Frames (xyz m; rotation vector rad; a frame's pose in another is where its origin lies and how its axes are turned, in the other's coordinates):
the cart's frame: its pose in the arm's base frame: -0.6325 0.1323 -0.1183 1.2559 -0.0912 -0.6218
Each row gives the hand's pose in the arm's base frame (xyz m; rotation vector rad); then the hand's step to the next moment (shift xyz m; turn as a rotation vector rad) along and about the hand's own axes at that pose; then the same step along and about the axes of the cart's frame.
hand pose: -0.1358 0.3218 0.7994 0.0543 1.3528 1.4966
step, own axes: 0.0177 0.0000 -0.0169 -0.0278 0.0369 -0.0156
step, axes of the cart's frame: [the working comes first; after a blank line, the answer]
step, axes of the arm's base frame: -0.0183 0.0007 -0.0162 -0.0216 -0.0222 0.0376

-0.0113 -0.0217 0.0013 -0.0172 0.0219 0.0400
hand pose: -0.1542 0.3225 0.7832 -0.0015 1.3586 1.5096
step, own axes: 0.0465 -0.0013 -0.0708 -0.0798 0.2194 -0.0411
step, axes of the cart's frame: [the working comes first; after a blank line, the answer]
step, axes of the arm's base frame: -0.0622 -0.0202 -0.0539 -0.1354 -0.0383 0.1907

-0.0276 -0.0764 0.0241 -0.1450 0.1137 0.1491
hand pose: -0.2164 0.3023 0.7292 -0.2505 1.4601 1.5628
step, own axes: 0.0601 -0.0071 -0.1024 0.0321 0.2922 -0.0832
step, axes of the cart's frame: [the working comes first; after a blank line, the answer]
step, axes of the arm's base frame: -0.0712 -0.0601 -0.0739 -0.2660 -0.0085 0.1500

-0.0105 -0.1048 0.0554 -0.2574 0.0312 0.1616
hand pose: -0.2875 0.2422 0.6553 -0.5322 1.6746 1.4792
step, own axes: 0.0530 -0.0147 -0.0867 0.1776 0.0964 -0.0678
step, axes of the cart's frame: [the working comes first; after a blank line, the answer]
step, axes of the arm's base frame: -0.0450 -0.0754 -0.0533 -0.1957 -0.0078 -0.0841

0.0133 -0.0785 0.0649 -0.1368 -0.1535 0.0562
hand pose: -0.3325 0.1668 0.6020 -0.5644 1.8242 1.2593
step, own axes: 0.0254 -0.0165 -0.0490 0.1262 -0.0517 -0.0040
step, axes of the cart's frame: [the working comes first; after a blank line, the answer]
step, axes of the arm's base frame: -0.0203 -0.0490 -0.0223 -0.0333 -0.0129 -0.1317

0.0128 -0.0364 0.0427 0.0136 -0.1344 -0.0191
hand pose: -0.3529 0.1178 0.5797 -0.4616 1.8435 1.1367
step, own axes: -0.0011 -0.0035 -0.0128 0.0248 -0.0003 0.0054
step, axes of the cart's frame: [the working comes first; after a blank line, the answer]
step, axes of the arm's base frame: -0.0033 -0.0128 0.0014 -0.0103 0.0077 -0.0219

0.0031 -0.0022 0.0128 -0.0065 -0.0225 -0.0098
